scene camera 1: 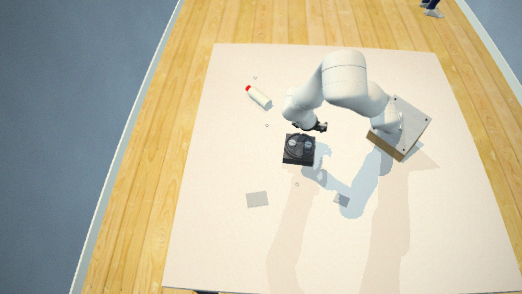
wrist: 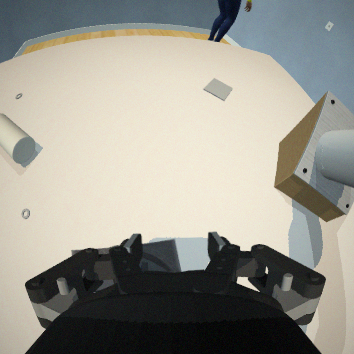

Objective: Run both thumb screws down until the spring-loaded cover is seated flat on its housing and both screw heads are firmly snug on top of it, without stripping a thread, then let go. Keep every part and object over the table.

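Frame: origin at the arm's base, x ahead, y left, z up, level; metres.
Seen in the pictures: gripper, fingertip midpoint: [scene camera 1: 314,129] [wrist: 174,243]; arm's base, link origin: [wrist: 332,154].
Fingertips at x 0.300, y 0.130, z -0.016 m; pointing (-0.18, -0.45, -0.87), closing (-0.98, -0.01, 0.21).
Observation:
Pixels of each thing's top centre, then the offset from my fingertips to it.
- black square housing, top centre: [wrist: 130,301] [scene camera 1: 299,144] 0.039 m ahead, 0.060 m left, 0.041 m down
- round dark cover, top centre: [scene camera 1: 299,145] 0.039 m ahead, 0.061 m left, 0.043 m down
- left screw, top centre: [scene camera 1: 292,142] 0.070 m ahead, 0.066 m left, 0.032 m down
- right screw, top centre: [scene camera 1: 308,144] 0.007 m ahead, 0.055 m left, 0.031 m down
- white bottle, top centre: [scene camera 1: 257,92] 0.304 m ahead, 0.165 m right, 0.046 m down
- grey plate, top centre: [scene camera 1: 256,198] 0.130 m ahead, 0.320 m left, 0.093 m down
The black square housing [scene camera 1: 286,161] [wrist: 167,250] sits on the table, with the round dark cover [scene camera 1: 300,152] on top. Two pale slotted screw heads, the left screw [scene camera 1: 292,143] and the right screw [scene camera 1: 308,145], show side by side on the cover in the scene view. Whether the cover is flat or the heads are snug cannot be told. My gripper [scene camera 1: 324,126] [wrist: 174,243] is open and empty, raised behind the housing's back right and apart from it. In the wrist view the gripper hides most of the housing, and neither screw head shows.
A white bottle [scene camera 1: 260,97] [wrist: 12,137] with a red cap lies back left. Small rings [scene camera 1: 266,125] [wrist: 26,213] lie around. A grey plate [scene camera 1: 257,199] and a smaller one [scene camera 1: 342,200] lie in front. The arm's wooden base block [scene camera 1: 415,122] [wrist: 302,145] stands right.

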